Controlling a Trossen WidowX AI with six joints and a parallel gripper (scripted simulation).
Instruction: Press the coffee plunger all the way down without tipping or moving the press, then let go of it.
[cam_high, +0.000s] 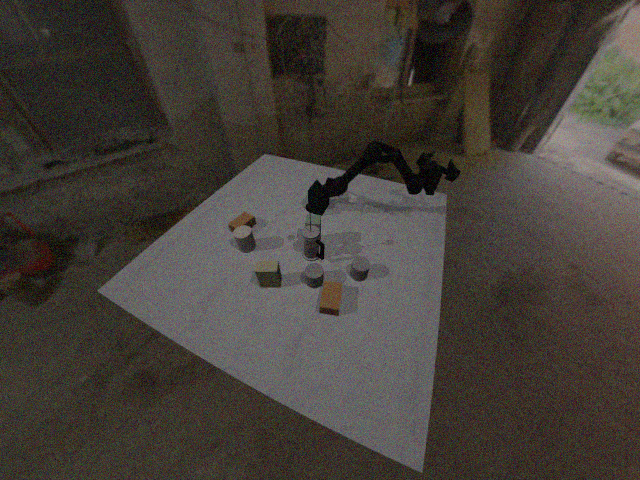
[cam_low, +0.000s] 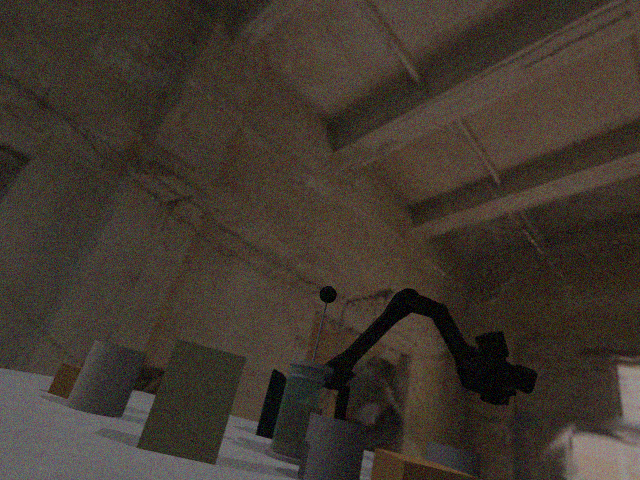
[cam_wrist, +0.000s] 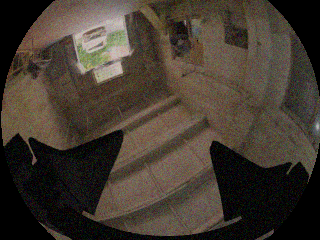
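My gripper tip is now 560 mm short of the coffee press, 410 mm to the left of it and 180 mm above it. Round my gripper tip: pale-topped block 750 mm ahead, 510 mm to the right, 260 mm below.
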